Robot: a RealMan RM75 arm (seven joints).
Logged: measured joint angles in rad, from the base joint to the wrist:
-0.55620, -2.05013, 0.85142, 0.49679, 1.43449, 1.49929, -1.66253
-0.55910, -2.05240, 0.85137, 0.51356, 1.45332, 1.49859, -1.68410
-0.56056, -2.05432, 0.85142, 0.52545, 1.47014, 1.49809, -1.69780
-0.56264, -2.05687, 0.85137, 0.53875, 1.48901, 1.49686, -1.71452
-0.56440, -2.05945, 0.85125, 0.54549, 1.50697, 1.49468, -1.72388
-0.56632, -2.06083, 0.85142, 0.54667, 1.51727, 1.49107, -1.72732
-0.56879, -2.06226, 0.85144, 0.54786, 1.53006, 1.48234, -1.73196
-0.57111, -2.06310, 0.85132, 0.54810, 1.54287, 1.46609, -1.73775
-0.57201, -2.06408, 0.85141, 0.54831, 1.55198, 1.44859, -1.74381
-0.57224, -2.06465, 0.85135, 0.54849, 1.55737, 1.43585, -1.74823
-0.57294, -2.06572, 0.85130, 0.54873, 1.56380, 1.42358, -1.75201
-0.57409, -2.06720, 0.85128, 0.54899, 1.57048, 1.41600, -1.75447
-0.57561, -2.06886, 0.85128, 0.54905, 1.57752, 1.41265, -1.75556
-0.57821, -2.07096, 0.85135, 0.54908, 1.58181, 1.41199, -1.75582
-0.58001, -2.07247, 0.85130, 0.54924, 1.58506, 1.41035, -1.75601
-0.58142, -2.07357, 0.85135, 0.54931, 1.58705, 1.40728, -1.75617
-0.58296, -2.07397, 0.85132, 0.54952, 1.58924, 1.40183, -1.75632
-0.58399, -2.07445, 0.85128, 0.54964, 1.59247, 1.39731, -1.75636
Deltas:
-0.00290, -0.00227, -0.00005, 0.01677, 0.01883, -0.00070, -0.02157
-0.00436, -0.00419, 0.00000, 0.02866, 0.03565, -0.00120, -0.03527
-0.00644, -0.00674, -0.00005, 0.04196, 0.05452, -0.00243, -0.05199
-0.00820, -0.00932, -0.00017, 0.04870, 0.07248, -0.00461, -0.06135
-0.01012, -0.01070, 0.00000, 0.04988, 0.08278, -0.00822, -0.06479
-0.01259, -0.01213, 0.00002, 0.05107, 0.09557, -0.01695, -0.06943
-0.01491, -0.01297, -0.00010, 0.05131, 0.10838, -0.03320, -0.07522
-0.01581, -0.01395, -0.00001, 0.05152, 0.11749, -0.05070, -0.08128
-0.01604, -0.01452, -0.00007, 0.05170, 0.12288, -0.06344, -0.08570
-0.01674, -0.01559, -0.00012, 0.05194, 0.12931, -0.07571, -0.08948
-0.01789, -0.01707, -0.00014, 0.05220, 0.13599, -0.08329, -0.09194
-0.01941, -0.01873, -0.00014, 0.05226, 0.14303, -0.08664, -0.09303
-0.02201, -0.02083, -0.00007, 0.05229, 0.14732, -0.08730, -0.09329
-0.02381, -0.02234, -0.00012, 0.05245, 0.15057, -0.08894, -0.09348
-0.02522, -0.02344, -0.00007, 0.05252, 0.15256, -0.09201, -0.09364
-0.02676, -0.02384, -0.00010, 0.05273, 0.15475, -0.09746, -0.09379
-0.02779, -0.02432, -0.00014, 0.05285, 0.15798, -0.10198, -0.09383

